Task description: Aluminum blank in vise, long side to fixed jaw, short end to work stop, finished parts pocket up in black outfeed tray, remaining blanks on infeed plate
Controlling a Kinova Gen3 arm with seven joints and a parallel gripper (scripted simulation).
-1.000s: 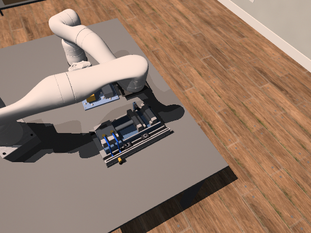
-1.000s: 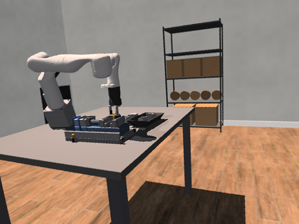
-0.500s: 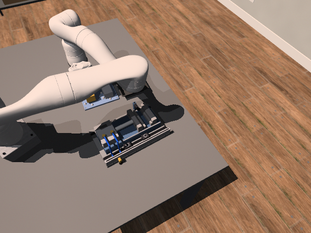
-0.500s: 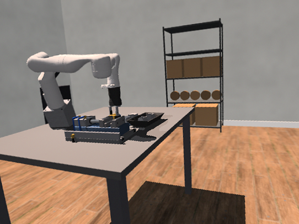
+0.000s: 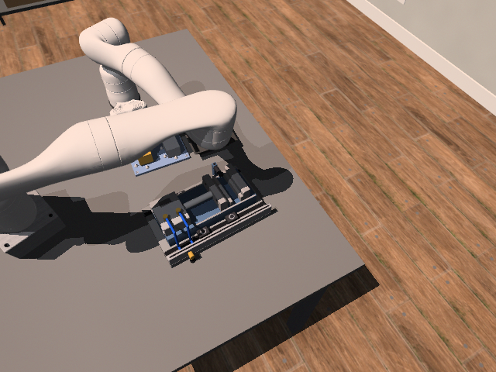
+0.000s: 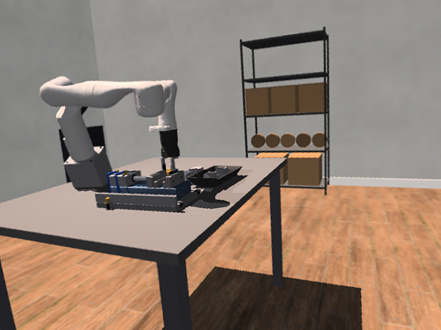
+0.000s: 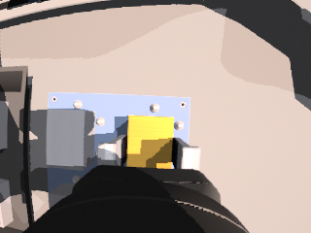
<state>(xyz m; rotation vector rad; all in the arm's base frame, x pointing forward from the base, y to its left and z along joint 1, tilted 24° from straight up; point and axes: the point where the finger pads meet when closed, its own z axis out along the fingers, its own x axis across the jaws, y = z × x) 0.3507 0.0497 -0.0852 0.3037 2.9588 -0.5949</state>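
My hand is 5 cm short of the infeed plate, 5 cm above it and 3 cm to the right of it. From my hand the other things lie so: yellow brass blank 3 cm below; vise 27 cm to the right, 4 cm ahead, 2 cm below; fixed jaw 28 cm to the right, 14 cm ahead, 2 cm above.
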